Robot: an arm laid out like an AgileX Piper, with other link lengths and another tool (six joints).
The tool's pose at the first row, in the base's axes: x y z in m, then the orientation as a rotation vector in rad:
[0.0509 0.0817 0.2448 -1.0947 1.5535 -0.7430]
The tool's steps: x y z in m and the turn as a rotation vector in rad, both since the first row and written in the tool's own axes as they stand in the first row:
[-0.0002 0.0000 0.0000 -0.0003 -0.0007 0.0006]
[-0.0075 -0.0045 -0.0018 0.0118 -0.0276 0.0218]
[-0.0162 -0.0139 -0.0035 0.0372 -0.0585 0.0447]
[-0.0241 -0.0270 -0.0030 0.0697 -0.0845 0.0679]
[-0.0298 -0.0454 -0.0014 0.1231 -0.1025 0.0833]
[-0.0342 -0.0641 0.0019 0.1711 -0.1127 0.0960]
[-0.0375 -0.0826 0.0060 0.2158 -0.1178 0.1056]
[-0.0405 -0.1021 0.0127 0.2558 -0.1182 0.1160]
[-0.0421 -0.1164 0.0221 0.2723 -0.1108 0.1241]
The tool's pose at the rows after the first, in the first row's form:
[0.0509 0.0819 0.2449 -1.0946 1.5533 -0.7419]
[0.0506 0.0867 0.2522 -1.0736 1.5337 -0.7187]
[0.0518 0.0909 0.2644 -1.0423 1.5043 -0.7011]
[0.0561 0.0931 0.2789 -1.0048 1.4754 -0.6912]
[0.0628 0.0913 0.2969 -0.9572 1.4386 -0.7056]
[0.0711 0.0883 0.3143 -0.9142 1.4098 -0.7225]
[0.0802 0.0844 0.3308 -0.8751 1.3854 -0.7420]
[0.0920 0.0801 0.3475 -0.8378 1.3673 -0.7604]
[0.1049 0.0767 0.3582 -0.8176 1.3674 -0.7702]

